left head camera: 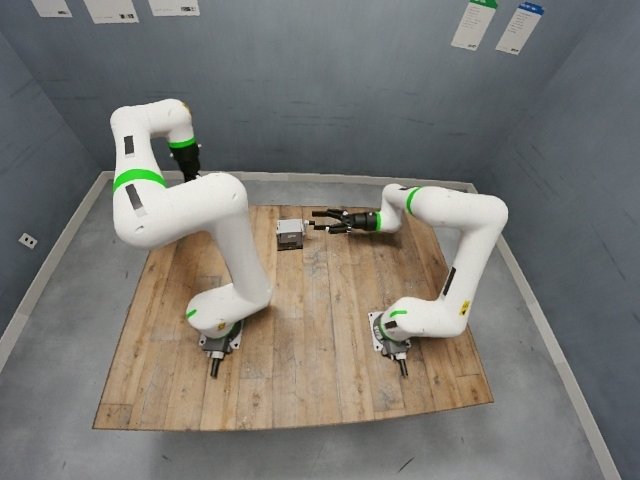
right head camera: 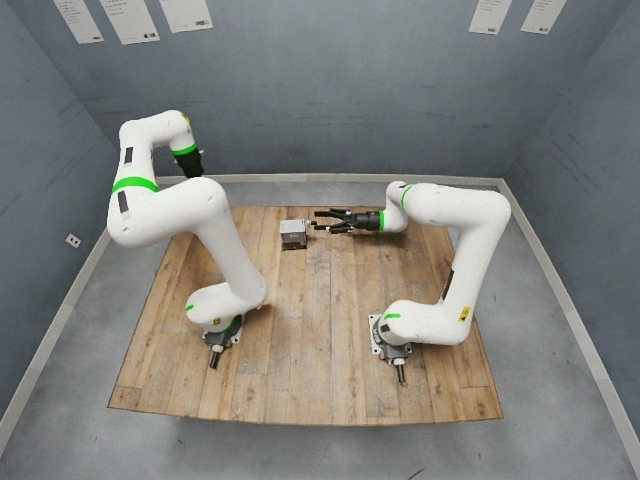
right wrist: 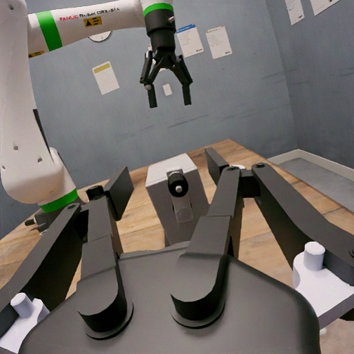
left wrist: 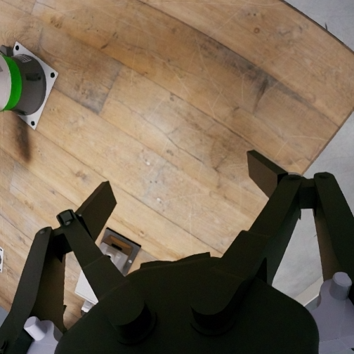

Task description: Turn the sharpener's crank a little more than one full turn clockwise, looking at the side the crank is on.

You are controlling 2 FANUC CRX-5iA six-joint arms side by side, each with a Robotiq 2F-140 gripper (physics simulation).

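Places are measured from the left arm's base along level axes (x back, y right, z up), in centimetres.
Pixels of known places: right gripper, fingertip midpoint: (left head camera: 313,220) (right head camera: 314,220); left arm's base, link origin: (left head camera: 223,326) (right head camera: 225,321); right arm's base, link origin: (left head camera: 389,329) (right head camera: 389,333).
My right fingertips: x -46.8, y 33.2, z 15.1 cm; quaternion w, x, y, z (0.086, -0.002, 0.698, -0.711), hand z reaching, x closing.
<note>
For each thing: its top centre in the pictures, then the offset to it from my right fingertips. "spot": a spot on its surface instead. Level surfaces: height alone.
- grey sharpener, surface spot: (left head camera: 290,232) (right head camera: 292,232) spot: dx +5.9, dy -9.8, dz -2.6 cm
- black knob, top centre: (left head camera: 311,221) (right head camera: 313,221) dx -0.3, dy -0.5, dz -1.0 cm
- wooden table, surface height: dz -15.1 cm
The grey sharpener (left head camera: 290,232) (right head camera: 293,230) (right wrist: 159,189) stands on the table; part of it shows in the left wrist view (left wrist: 87,286). Its crank, on the side facing the right gripper, has a black knob (left head camera: 310,222) (right head camera: 313,223) (right wrist: 178,184). In the right wrist view the knob is at the upper end of the upright crank arm. My right gripper (left head camera: 314,220) (right head camera: 315,220) (right wrist: 167,168) is open and level, its fingertips close to the knob and spread either side of it in the right wrist view. My left gripper (left wrist: 178,178) (right wrist: 171,105) is open and empty, high above the table; its fingers are hidden in the head views.
The wooden table (left head camera: 305,361) (right head camera: 305,356) (left wrist: 165,130) carries both arm bases. The left arm (left head camera: 242,253) (right head camera: 232,253) rises at the left of the head views. The right arm (left head camera: 467,258) (right head camera: 475,258) reaches in from the right. Walls stand around the table.
</note>
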